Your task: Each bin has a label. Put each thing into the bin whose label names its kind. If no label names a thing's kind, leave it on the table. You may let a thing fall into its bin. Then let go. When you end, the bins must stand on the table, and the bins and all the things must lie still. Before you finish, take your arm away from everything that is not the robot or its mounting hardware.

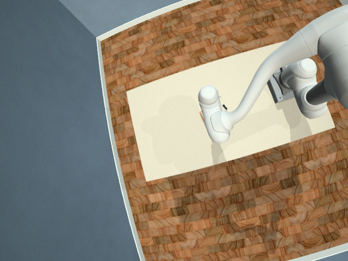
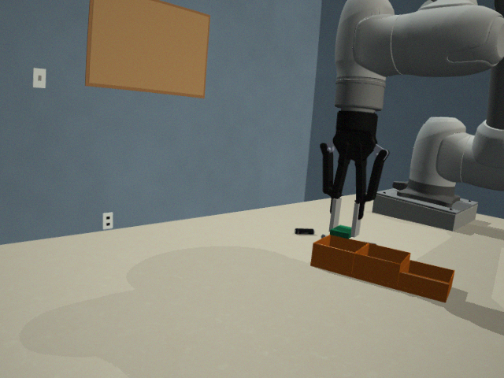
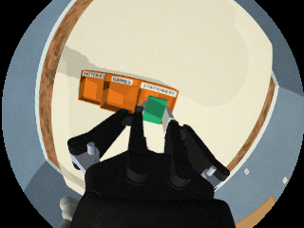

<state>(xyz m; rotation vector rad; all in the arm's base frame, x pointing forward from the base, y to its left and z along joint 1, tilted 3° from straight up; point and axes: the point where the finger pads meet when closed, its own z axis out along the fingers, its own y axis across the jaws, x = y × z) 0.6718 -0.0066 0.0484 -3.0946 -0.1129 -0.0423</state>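
Right now my hand is 80 mm above the white thing. Also, from my hand: green flat thing (30 mm below); tiny pale thing (140 mm behind, 100 mm to the right, 90 mm below); joined orange bins (80 mm to the left, 70 mm below).
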